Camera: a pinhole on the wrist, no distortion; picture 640 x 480 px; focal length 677.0 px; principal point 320.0 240.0 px. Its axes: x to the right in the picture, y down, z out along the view. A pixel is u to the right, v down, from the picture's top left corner.
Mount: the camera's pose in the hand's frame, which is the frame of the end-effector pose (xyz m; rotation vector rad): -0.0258 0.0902 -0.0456 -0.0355 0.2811 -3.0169
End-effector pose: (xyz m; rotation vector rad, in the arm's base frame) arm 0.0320 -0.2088 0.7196 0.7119 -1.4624 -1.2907
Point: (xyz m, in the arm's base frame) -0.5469 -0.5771 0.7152
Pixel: outside the picture
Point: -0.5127 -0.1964 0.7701
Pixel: 118 303
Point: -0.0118 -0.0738 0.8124
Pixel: outside the picture
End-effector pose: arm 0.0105 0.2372 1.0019 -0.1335 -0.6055 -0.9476
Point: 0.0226 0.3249 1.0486
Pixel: 385 240
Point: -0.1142 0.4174 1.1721
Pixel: 487 223
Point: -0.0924 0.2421 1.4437
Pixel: 38 295
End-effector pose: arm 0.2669 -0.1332 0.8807 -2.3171 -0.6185 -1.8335
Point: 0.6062 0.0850 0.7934
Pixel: 276 367
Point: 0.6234 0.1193 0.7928
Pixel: 269 386
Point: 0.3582 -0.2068 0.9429
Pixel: outside the picture
